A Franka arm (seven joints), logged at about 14 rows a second.
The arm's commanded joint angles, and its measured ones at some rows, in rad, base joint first. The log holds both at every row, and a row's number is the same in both.
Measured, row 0:
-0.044, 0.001, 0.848, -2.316, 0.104, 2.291, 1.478
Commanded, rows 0 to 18:
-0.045, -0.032, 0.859, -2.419, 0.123, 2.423, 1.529
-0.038, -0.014, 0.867, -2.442, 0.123, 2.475, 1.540
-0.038, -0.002, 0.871, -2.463, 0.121, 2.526, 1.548
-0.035, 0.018, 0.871, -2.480, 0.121, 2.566, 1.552
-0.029, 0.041, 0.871, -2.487, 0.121, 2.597, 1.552
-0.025, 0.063, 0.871, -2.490, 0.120, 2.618, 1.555
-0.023, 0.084, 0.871, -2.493, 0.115, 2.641, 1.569
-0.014, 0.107, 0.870, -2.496, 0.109, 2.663, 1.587
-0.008, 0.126, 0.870, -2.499, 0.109, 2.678, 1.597
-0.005, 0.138, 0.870, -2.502, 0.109, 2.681, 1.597
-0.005, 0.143, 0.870, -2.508, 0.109, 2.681, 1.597
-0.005, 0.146, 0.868, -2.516, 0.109, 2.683, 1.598
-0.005, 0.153, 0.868, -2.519, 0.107, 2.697, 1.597
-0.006, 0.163, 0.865, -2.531, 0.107, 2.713, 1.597
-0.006, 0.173, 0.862, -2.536, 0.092, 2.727, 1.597
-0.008, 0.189, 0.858, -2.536, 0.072, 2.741, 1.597
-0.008, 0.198, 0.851, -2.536, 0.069, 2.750, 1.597
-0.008, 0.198, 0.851, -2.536, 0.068, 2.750, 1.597
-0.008, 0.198, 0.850, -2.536, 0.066, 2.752, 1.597
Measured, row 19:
-0.012, 0.188, 0.856, -2.531, 0.087, 2.727, 1.576
